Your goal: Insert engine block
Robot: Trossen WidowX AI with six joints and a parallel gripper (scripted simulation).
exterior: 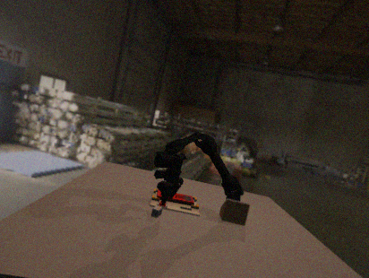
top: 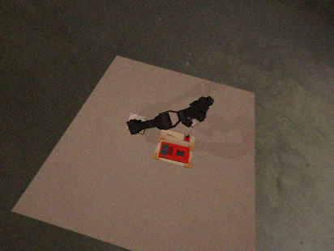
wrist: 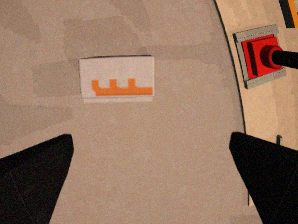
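My gripper tip is now 50 mm above the engine block, 30 mm short of it and 10 mm to the right of it. The rest, counted from my gripper tip: dark post: 110 mm to the right, 30 mm below, 20 mm ahead.
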